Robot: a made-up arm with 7 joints. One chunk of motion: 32 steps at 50 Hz.
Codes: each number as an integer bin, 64 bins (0 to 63) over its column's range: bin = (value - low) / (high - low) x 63, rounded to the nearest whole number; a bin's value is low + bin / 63 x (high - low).
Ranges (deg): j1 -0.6..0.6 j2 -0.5..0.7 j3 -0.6..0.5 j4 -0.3..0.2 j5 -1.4..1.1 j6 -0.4..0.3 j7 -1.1..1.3
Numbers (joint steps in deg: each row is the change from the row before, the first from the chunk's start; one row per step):
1: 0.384 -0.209 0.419 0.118 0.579 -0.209 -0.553
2: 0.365 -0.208 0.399 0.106 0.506 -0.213 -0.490
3: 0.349 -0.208 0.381 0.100 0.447 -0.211 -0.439
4: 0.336 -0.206 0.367 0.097 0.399 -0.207 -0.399
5: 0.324 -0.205 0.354 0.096 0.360 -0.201 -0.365
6: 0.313 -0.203 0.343 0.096 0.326 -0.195 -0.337
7: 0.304 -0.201 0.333 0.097 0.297 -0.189 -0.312
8: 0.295 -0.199 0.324 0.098 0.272 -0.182 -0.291
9: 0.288 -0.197 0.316 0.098 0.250 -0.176 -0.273
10: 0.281 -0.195 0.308 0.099 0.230 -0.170 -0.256
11: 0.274 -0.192 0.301 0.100 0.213 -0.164 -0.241
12: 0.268 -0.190 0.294 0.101 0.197 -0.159 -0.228
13: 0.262 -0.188 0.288 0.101 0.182 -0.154 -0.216
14: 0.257 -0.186 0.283 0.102 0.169 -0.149 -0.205
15: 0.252 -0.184 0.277 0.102 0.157 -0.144 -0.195
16: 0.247 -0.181 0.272 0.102 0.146 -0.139 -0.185
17: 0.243 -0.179 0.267 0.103 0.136 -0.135 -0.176
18: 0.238 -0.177 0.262 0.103 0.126 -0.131 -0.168
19: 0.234 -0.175 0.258 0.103 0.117 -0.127 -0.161
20: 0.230 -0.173 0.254 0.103 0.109 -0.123 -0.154
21: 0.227 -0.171 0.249 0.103 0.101 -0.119 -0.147
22: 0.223 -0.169 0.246 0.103 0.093 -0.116 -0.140
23: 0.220 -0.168 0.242 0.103 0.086 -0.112 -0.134
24: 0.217 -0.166 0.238 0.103 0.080 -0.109 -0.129
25: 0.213 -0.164 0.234 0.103 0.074 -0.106 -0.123
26: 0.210 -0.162 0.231 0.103 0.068 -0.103 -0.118
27: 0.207 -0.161 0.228 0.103 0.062 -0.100 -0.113
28: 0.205 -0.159 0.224 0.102 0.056 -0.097 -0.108
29: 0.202 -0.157 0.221 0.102 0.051 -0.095 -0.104
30: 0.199 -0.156 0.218 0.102 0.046 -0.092 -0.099
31: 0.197 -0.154 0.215 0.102 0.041 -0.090 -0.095
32: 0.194 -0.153 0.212 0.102 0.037 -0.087 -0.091
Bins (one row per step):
1: 52 15 58 53 50 17 14
2: 51 15 57 51 48 17 16
3: 50 15 56 50 47 17 17
4: 49 15 55 50 45 17 18
5: 49 15 55 50 44 18 19
6: 48 16 54 50 43 18 20
7: 47 16 53 50 43 19 21
8: 47 16 53 50 42 20 21
9: 47 16 52 50 42 20 22
10: 46 16 52 50 41 21 22
11: 46 16 52 50 41 21 23
12: 46 16 51 51 40 22 23
13: 45 16 51 51 40 22 23
14: 45 16 51 51 40 23 23
15: 45 17 50 51 39 23 24
16: 44 17 50 51 39 23 24
17: 44 17 50 51 39 24 24
18: 44 17 49 51 38 24 24
19: 44 17 49 51 38 25 25
20: 44 17 49 51 38 25 25
21: 43 17 49 51 38 25 25
22: 43 17 48 51 38 26 25
23: 43 17 48 51 37 26 25
24: 43 18 48 51 37 26 25
25: 43 18 48 51 37 26 26
26: 43 18 48 51 37 27 26
27: 42 18 47 51 37 27 26
28: 42 18 47 51 37 27 26
29: 42 18 47 51 37 27 26
30: 42 18 47 51 36 28 26
31: 42 18 47 51 36 28 26
32: 42 18 47 51 36 28 26

